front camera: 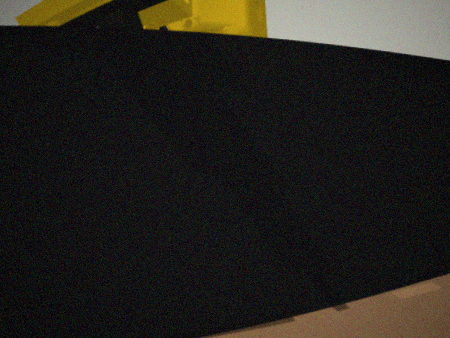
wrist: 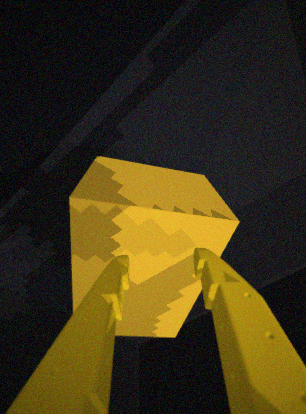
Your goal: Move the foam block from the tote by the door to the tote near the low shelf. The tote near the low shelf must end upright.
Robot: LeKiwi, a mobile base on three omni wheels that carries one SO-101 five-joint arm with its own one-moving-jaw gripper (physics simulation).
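Places are measured from the arm's base along level axes (x ahead, y left, z up), in metres.
Where they show: hand, its tool point: (front camera: 216,168) (wrist: 128,267).
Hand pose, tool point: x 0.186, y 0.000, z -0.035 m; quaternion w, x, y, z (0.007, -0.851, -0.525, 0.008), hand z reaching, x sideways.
After its pixels a point has its place.
The yellow foam block (wrist: 150,230) {x 0.179, y 0.012, z -0.042 m} shows in the middle of the wrist view, inside a dark tote (wrist: 215,105) {x 0.161, y 0.059, z -0.087 m} whose inner surfaces surround it. My gripper (wrist: 161,254) is partly open, with a gap between its two yellow jaws. The jaw tips lie over the block's near face, narrower apart than the block, and do not press on its two sides. Whether the tips touch that face I cannot tell. In the front camera view a black tote wall (front camera: 225,175) {x 0.134, y -0.004, z -0.036 m} fills most of the picture and hides the jaws and the block. Which of the two totes this is does not show.
Yellow parts of my arm (front camera: 230,17) {x 0.165, y -0.010, z 0.032 m} show above the tote's upper edge in the front camera view. A brown floor (front camera: 400,310) {x 0.136, y -0.066, z -0.090 m} shows at the lower right, below the tote wall. A pale grey background (front camera: 350,22) {x 0.688, y -0.355, z 0.305 m} shows at the upper right.
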